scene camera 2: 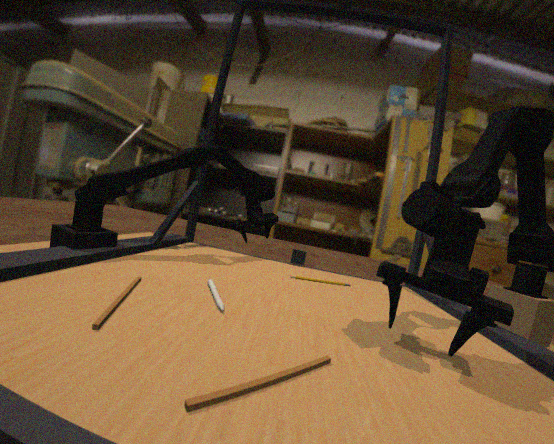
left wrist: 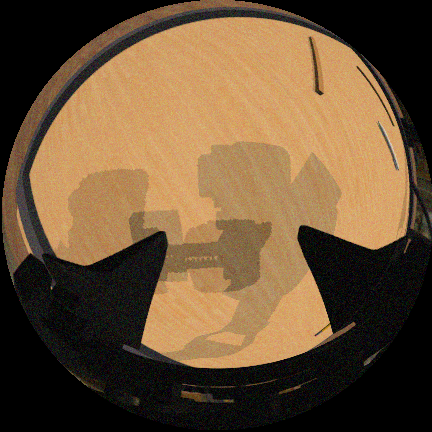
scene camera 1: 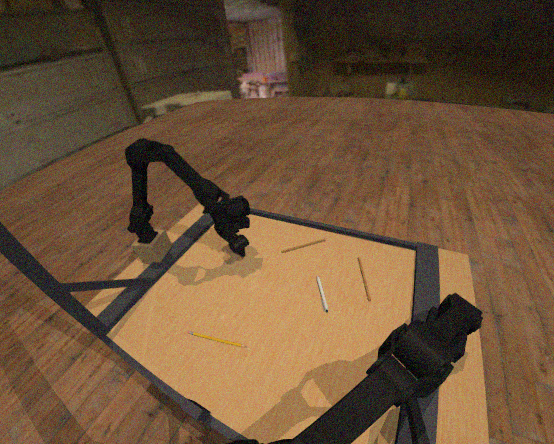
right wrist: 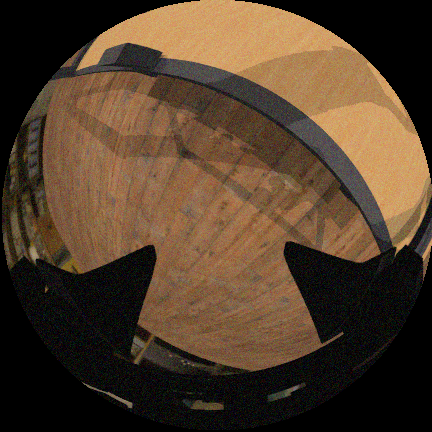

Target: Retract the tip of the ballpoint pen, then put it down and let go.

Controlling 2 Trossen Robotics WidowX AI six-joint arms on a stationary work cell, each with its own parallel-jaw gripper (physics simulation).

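Where they show: left gripper, between the fingertips: (scene camera 2: 418, 341) (left wrist: 234, 235); right gripper, between the fingertips: (scene camera 2: 257, 240) (right wrist: 221, 251); left arm's base, origin of its link: (scene camera 2: 524, 293) (scene camera 1: 148, 237); right arm's base, origin of its link: (scene camera 2: 86, 228).
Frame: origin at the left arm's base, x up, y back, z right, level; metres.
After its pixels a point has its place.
Observation:
A white ballpoint pen (scene camera 1: 322, 294) @(x -0.093, y -0.669, z 0.115 m) (scene camera 2: 215, 295) @(x -0.094, y -0.666, z 0.085 m) (left wrist: 388, 145) @(x -0.099, y -0.659, z 0.095 m) lies flat on the wooden board (scene camera 1: 270, 300) @(x -0.104, y -0.510, z 0.145 m) (scene camera 2: 280, 325) @(x -0.104, y -0.558, z 0.021 m). Its tapered end shows a small dark tip in scene camera 2 and points toward that camera; fine detail of the tip is too small to tell. My left gripper (scene camera 1: 241, 250) @(x -0.085, y -0.351, z -0.044 m) (scene camera 2: 421, 341) @(x -0.085, y -0.351, z -0.044 m) (left wrist: 234, 235) @(x -0.085, y -0.351, z -0.044 m) is open and empty, above the board, well apart from the pen, at the right in scene camera 2. My right gripper (scene camera 2: 256, 238) @(x -0.057, y -0.548, z 0.628 m) (right wrist: 221, 251) @(x -0.057, y -0.548, z 0.628 m) is open and empty, hanging beyond the board's far edge in scene camera 2, away from the pen.
One wooden stick (scene camera 1: 303, 246) @(x -0.099, y -0.591, z -0.097 m) (scene camera 2: 257, 384) @(x -0.097, y -0.609, z -0.114 m) (left wrist: 315, 65) @(x -0.099, y -0.559, z -0.091 m) lies between the left gripper and a second stick (scene camera 1: 364, 279) @(x -0.098, y -0.804, z 0.045 m) (scene camera 2: 117, 303) @(x -0.098, y -0.798, z 0.009 m) (left wrist: 376, 95), which lies near the pen. A yellow pencil (scene camera 1: 217, 340) @(x -0.098, y -0.387, z 0.300 m) (scene camera 2: 320, 281) @(x -0.100, y -0.383, z 0.293 m) lies farther off. A dark frame rail (scene camera 1: 330, 231) @(x -0.101, y -0.692, z -0.191 m) borders the board.

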